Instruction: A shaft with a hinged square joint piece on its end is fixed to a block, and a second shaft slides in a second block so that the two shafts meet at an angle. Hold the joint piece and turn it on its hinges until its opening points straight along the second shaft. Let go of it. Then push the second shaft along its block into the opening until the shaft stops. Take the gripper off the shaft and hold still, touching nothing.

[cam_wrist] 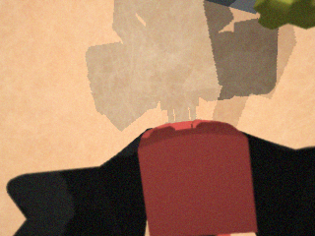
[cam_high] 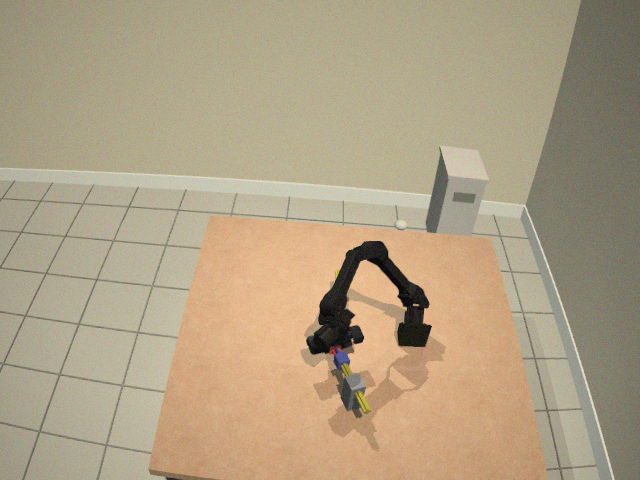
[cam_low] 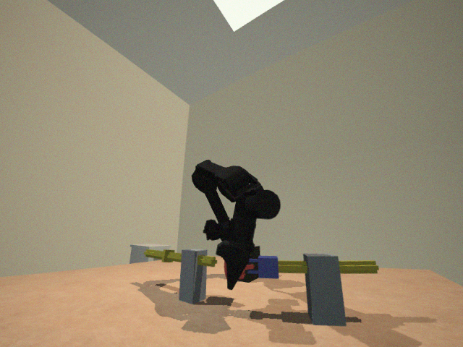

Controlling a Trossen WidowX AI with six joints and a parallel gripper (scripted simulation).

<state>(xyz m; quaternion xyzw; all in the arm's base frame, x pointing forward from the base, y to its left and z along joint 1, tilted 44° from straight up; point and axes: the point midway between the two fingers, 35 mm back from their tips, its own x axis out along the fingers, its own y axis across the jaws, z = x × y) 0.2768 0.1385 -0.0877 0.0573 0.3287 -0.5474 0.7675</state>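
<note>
Now: the red joint piece 4 cm above my gripper tip, 1 cm to the left of it and 1 cm behind it.
</note>
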